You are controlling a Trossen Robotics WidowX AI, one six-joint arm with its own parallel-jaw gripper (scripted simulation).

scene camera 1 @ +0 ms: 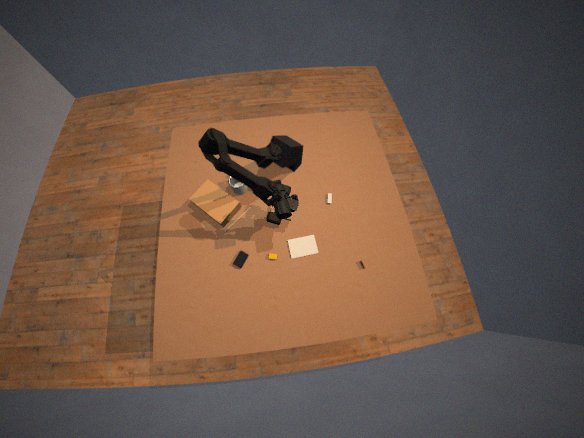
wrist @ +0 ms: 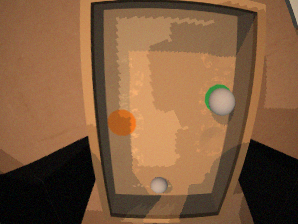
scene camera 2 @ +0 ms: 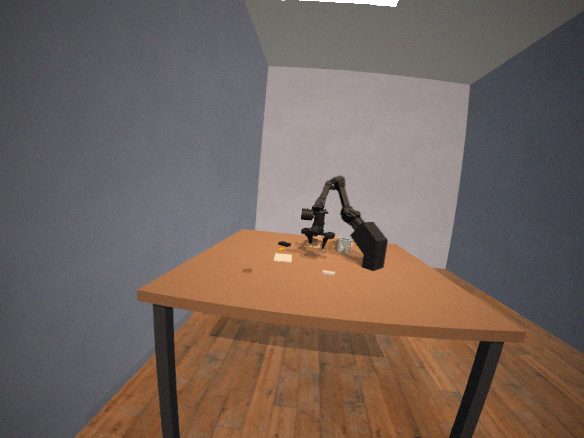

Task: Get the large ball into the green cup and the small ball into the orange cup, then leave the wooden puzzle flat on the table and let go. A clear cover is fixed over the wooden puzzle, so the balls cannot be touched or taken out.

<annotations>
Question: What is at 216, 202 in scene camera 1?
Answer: A cardboard box.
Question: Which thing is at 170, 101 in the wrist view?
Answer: A wooden puzzle.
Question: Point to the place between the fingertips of my gripper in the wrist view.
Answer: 168, 143
</annotations>
